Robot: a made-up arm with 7 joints.
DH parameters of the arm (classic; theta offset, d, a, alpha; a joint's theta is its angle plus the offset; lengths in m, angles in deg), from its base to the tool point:
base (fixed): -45 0 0.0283 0
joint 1: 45 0.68 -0.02 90
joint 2: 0 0.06 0 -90
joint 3: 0 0.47 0.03 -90
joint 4: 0 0.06 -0.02 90
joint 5: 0 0.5 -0.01 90
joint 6: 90 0.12 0.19 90
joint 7: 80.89 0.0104 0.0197 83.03
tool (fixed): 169.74 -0.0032 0 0
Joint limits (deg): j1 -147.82..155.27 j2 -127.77..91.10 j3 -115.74..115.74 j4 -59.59..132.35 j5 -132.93..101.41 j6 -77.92..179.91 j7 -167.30..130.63
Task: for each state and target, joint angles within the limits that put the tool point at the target. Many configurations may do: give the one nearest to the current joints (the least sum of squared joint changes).
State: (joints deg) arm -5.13 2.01 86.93 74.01 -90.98 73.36 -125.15
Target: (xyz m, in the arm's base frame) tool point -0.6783 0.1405 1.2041
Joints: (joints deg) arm 18.94 15.70 106.29 80.08 -96.65 82.81 -125.31
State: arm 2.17 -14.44 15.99 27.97 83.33 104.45 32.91
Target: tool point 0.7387 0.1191 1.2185
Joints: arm 14.98 -29.02 21.53 30.86 86.55 97.10 32.89
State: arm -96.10 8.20 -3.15 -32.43 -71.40 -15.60 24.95
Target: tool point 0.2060 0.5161 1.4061
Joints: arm -101.10 -4.46 -16.63 -59.59 -79.59 -24.33 27.70
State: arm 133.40 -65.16 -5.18 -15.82 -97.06 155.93 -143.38
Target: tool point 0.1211 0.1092 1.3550
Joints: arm 113.15 -32.34 39.01 -39.05 -79.39 165.62 -143.58
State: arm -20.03 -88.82 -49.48 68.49 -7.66 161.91 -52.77
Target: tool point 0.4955 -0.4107 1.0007
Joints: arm -4.01 -51.46 -62.51 73.78 -0.94 175.68 -54.33
